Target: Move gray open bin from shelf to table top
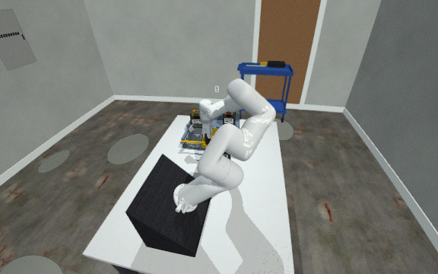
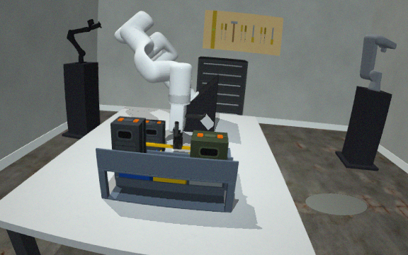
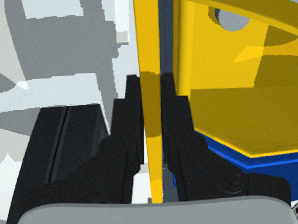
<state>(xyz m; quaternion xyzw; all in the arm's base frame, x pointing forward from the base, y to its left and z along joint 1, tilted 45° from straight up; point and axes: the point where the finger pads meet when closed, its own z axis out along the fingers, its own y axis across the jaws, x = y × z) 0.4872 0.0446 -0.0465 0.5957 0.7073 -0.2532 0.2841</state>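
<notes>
My gripper is now 10 cm short of the yellow bin, 1 cm to the right of it and 4 cm above it. The rest, counted from my hand: blue bin 12 cm ahead, 10 cm to the right, 4 cm below; gray open bin 9 cm ahead, 12 cm to the left, 4 cm below; yellow bar 2 cm below.
</notes>
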